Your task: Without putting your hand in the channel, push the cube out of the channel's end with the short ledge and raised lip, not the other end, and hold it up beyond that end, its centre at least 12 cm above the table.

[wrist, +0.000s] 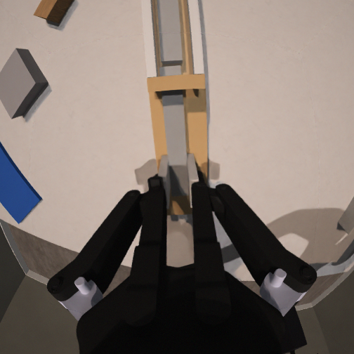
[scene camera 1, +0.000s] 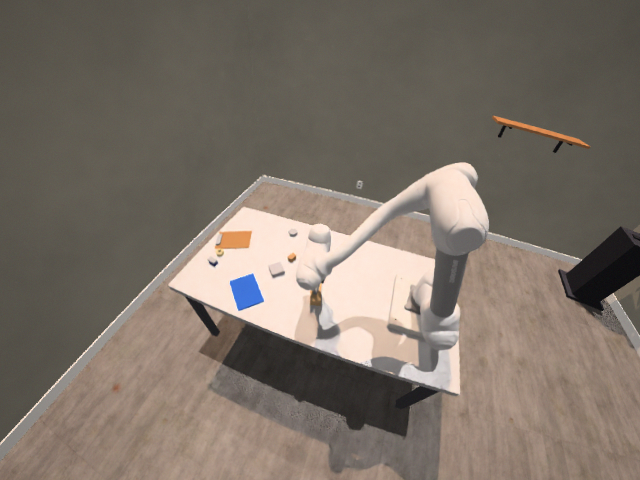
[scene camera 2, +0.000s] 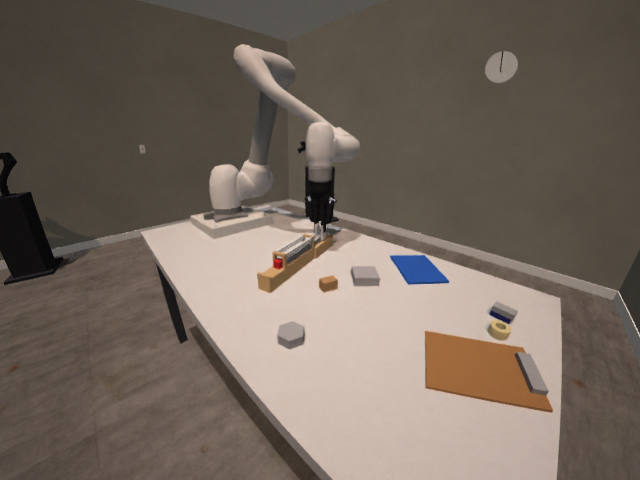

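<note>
The wooden channel [scene camera 1: 315, 302] [scene camera 2: 294, 268] [wrist: 176, 82] lies on the table with bars over its middle. The red cube [scene camera 2: 278, 264] is in the opening at its near end in scene camera 2, by the short ledge with the raised lip; it does not show in the wrist view. My gripper [scene camera 2: 320, 229] [wrist: 177, 165] is shut on a long grey bar [wrist: 175, 125], over the ledge at the opposite end, outside the barred part. The bar runs along the channel, under the crosspiece and between the bars. Whether its tip touches the cube is hidden.
Beside the channel are a small brown block [scene camera 1: 292, 256] [scene camera 2: 328, 283] and a grey block [scene camera 1: 276, 269] [scene camera 2: 364, 275] [wrist: 20, 82]. A blue mat [scene camera 1: 246, 291] [scene camera 2: 418, 269], a grey hexagonal piece [scene camera 2: 291, 334], an orange mat [scene camera 2: 465, 366] and a yellow ring [scene camera 2: 499, 336] lie farther off.
</note>
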